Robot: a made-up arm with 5 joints.
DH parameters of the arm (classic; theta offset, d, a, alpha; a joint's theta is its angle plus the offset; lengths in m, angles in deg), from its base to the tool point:
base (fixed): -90 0.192 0 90
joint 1: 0 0.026 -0.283 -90
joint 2: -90 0.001 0.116 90
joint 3: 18.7 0 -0.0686 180
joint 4: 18.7 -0.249 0.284 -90
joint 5: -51.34 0 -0.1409 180
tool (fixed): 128.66 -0.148 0 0
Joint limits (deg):
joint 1: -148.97..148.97
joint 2: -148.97..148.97
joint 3: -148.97..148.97
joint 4: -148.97..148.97
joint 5: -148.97..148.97
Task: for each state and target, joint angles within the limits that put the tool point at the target. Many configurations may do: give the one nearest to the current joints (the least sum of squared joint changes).
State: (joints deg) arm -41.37 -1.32 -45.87 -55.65 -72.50
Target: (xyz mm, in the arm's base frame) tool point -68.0 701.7 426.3
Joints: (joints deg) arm -44.94 -10.57 -81.81 -17.72 -73.21
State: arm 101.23 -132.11 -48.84 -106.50 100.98
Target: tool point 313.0 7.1 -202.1
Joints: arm 100.45 -142.90 -62.99 -102.94 115.57
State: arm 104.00 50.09 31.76 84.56 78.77
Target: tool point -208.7 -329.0 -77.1
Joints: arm 100.61 55.71 32.88 82.21 83.18
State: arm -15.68 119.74 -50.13 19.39 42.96
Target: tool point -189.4 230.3 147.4
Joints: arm -35.55 126.64 -46.99 13.77 70.11
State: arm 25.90 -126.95 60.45 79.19 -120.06
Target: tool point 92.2 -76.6 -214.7
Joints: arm 8.18 -123.95 12.69 115.92 -121.67
